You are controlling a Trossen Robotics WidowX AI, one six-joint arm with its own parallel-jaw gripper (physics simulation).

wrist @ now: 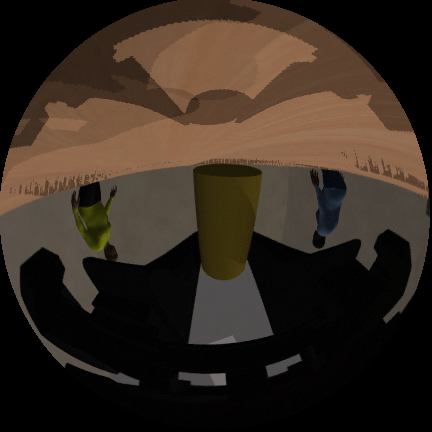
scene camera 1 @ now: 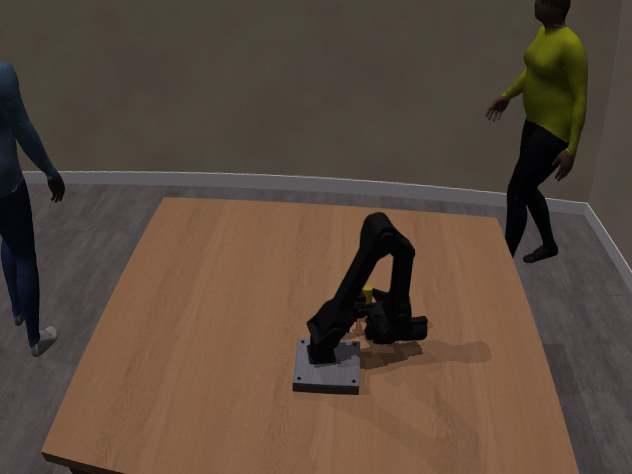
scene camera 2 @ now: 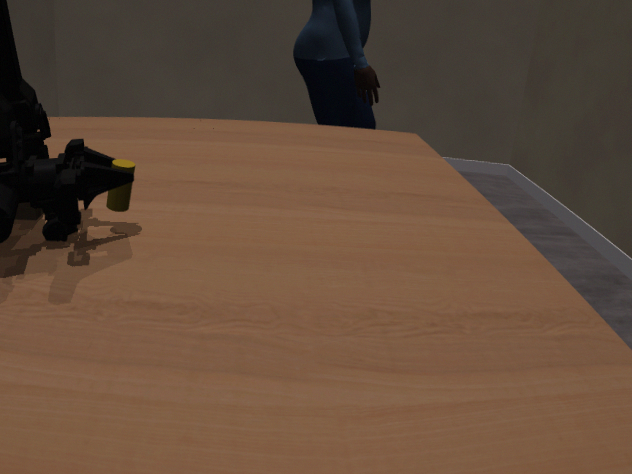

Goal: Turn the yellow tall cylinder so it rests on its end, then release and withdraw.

Labels:
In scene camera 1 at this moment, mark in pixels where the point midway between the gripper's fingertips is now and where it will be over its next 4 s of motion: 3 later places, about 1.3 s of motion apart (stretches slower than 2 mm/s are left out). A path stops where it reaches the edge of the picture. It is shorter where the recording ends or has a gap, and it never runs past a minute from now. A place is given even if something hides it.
My gripper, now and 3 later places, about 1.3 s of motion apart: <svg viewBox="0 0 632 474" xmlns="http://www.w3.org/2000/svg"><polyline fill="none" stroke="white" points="364,289 367,271 366,277 363,286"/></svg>

